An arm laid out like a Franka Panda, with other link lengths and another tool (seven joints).
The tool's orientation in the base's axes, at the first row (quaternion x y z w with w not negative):
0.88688 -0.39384 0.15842 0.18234
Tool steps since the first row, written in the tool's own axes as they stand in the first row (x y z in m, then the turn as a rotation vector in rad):
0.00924 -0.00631 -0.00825 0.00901 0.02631 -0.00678
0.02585 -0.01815 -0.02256 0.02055 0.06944 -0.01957
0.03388 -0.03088 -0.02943 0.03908 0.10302 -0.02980
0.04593 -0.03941 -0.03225 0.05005 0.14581 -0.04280
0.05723 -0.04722 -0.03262 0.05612 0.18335 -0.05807
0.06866 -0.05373 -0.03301 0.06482 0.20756 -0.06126
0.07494 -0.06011 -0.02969 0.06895 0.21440 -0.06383
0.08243 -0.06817 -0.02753 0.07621 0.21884 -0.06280
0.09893 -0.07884 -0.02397 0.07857 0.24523 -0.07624
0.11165 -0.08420 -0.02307 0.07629 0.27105 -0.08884
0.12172 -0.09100 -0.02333 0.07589 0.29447 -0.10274
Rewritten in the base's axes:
0.00955 0.00171 0.00996 -0.01507 -0.01913 0.01504
0.02716 0.00486 0.02730 -0.04207 -0.04768 0.03981
0.04098 0.01073 0.03425 -0.05702 -0.07590 0.06338
0.05475 0.00959 0.04016 -0.08415 -0.10377 0.08802
0.06784 0.00738 0.04373 -0.11076 -0.12421 0.11154
0.08002 0.00429 0.04764 -0.12394 -0.14345 0.12287
0.08932 0.00275 0.04611 -0.12683 -0.14921 0.12825
0.10050 0.00201 0.04578 -0.12540 -0.15709 0.13130
0.11961 -0.00351 0.04752 -0.14570 -0.16903 0.14942
0.13193 -0.00872 0.05106 -0.16842 -0.17801 0.16471
0.14347 -0.01082 0.05422 -0.18830 -0.18612 0.18147

